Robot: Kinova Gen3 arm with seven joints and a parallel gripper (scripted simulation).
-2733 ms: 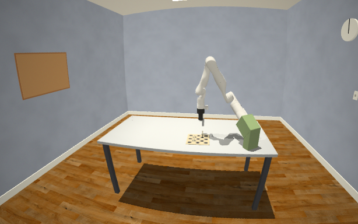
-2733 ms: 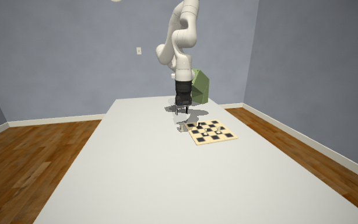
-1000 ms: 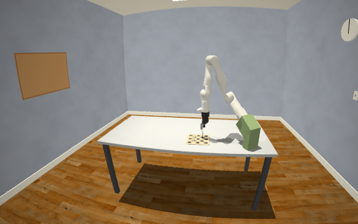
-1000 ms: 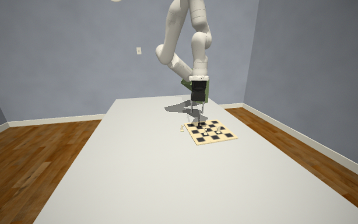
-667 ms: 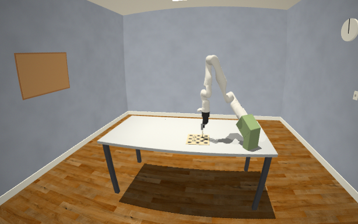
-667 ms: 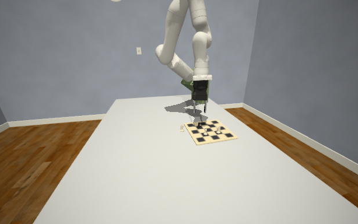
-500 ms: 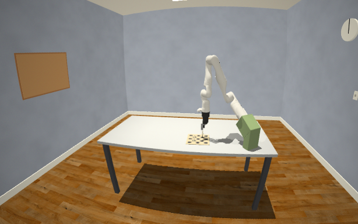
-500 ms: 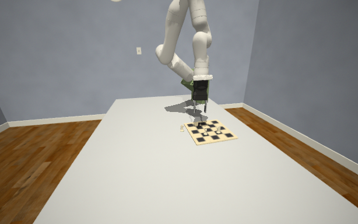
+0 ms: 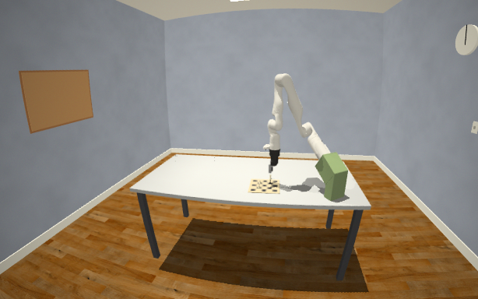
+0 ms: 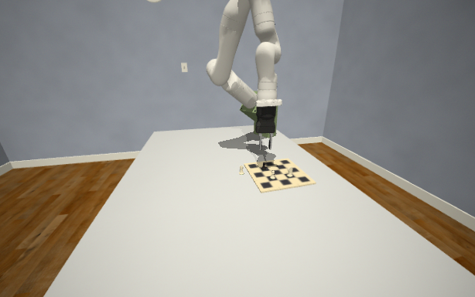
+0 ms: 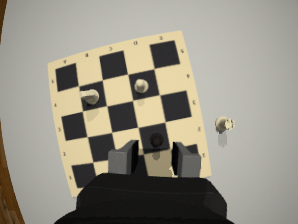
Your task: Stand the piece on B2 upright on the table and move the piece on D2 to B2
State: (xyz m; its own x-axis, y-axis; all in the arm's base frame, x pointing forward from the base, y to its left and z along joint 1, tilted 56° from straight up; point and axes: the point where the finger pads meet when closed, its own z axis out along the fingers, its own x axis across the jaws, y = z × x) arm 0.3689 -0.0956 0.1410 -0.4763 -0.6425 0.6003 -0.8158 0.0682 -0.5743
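My hand is 100 mm above the black piece. Also, from my hand: small chessboard (110 mm below, 50 mm ahead, 30 mm to the left); then pale piece (100 mm to the right, 100 mm below, 20 mm behind).
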